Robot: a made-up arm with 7 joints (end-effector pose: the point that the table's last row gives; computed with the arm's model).
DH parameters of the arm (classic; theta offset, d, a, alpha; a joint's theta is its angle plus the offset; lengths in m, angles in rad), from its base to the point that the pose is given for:
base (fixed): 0 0.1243 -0.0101 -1.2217
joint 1: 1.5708 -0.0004 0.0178 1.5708
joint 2: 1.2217 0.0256 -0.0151 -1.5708
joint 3: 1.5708 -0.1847 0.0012 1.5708
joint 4: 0 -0.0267 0.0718 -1.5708
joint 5: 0 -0.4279 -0.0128 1.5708
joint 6: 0 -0.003 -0.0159 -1.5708
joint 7: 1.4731 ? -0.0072 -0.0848
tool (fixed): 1.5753 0.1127 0 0
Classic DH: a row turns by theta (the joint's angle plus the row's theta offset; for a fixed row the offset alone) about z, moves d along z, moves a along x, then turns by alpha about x.
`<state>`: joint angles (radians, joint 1 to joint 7).
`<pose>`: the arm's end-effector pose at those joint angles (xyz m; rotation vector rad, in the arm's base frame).
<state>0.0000 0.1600 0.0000 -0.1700 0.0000 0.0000 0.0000</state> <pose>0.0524 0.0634 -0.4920 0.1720 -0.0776 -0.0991</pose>
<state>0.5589 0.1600 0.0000 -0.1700 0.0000 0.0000 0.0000</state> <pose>-0.2757 0.0434 -0.4372 0.1482 0.4618 0.0486</pose>
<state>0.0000 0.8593 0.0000 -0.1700 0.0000 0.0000 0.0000</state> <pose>0.0524 0.4357 -0.3142 0.8704 -0.0402 -0.1234</pose>
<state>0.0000 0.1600 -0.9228 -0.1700 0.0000 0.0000 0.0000</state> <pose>0.0190 0.0435 -0.4952 0.1178 -0.0039 -1.0188</pose>
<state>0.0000 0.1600 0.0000 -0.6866 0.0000 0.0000 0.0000</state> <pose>0.2530 0.0517 -0.4198 0.1910 -0.5934 -0.1355</pose>
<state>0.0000 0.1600 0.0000 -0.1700 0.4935 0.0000 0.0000</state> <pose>0.0463 0.0814 -0.4902 0.1073 -0.1155 0.3894</pose>
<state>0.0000 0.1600 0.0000 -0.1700 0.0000 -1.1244 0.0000</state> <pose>0.0249 0.0614 -0.4794 0.2033 -1.2009 -0.1729</pose>
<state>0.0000 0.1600 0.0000 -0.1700 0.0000 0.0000 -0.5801</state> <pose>0.0541 0.0568 -0.4928 0.2398 -0.0285 -0.6739</pose>
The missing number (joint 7, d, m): -0.1011
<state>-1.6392 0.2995 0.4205 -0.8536 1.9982 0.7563 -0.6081</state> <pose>0.5300 -0.0300 0.4412 -1.7782 -1.6827 -0.4527</pose>
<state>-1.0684 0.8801 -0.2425 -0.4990 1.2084 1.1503 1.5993</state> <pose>0.5586 0.2857 0.0981 -0.8271 -0.2016 1.7760</pose>
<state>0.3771 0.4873 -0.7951 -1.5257 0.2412 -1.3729 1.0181</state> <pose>0.1445 -0.1168 -0.3622 -1.6454 -1.5303 0.2139</pose>
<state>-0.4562 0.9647 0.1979 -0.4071 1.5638 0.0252 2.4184</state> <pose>0.3249 0.4558 -0.1357 1.5776 0.6805 -1.8687</pose>
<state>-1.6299 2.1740 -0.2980 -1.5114 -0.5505 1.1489 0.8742</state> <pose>0.0893 0.1208 0.6342 2.0145 -1.9570 1.3715</pose>
